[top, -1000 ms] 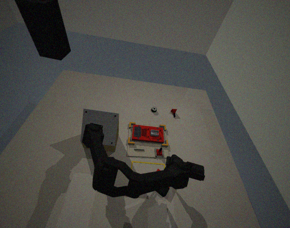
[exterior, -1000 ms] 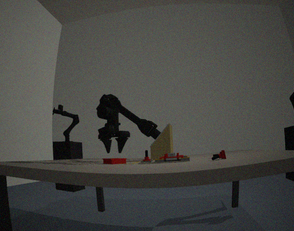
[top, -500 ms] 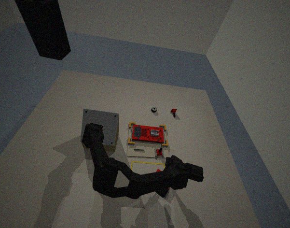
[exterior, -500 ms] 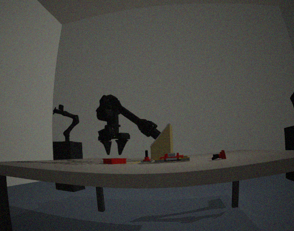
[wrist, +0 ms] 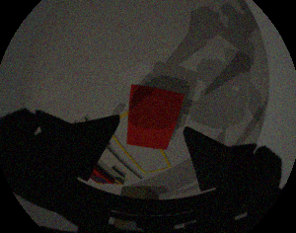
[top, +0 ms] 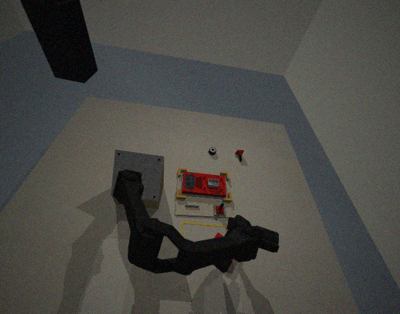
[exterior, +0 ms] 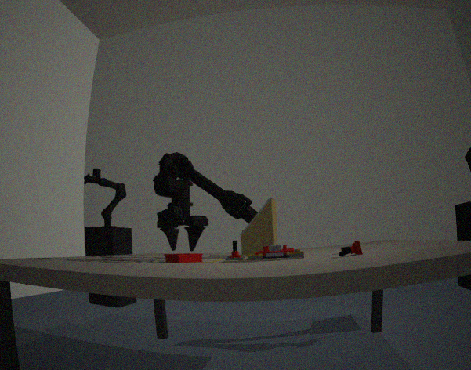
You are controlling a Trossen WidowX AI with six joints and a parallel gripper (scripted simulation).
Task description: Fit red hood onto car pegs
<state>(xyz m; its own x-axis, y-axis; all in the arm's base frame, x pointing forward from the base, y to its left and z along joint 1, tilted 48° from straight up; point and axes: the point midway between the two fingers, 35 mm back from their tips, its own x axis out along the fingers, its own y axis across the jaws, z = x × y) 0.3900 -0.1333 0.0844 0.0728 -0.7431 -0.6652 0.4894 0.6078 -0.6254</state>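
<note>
Right now the red hood is 2 cm below my gripper tip. Round my gripper tip: grey wheel 49 cm to the left, 8 cm behind, 3 cm below.
</note>
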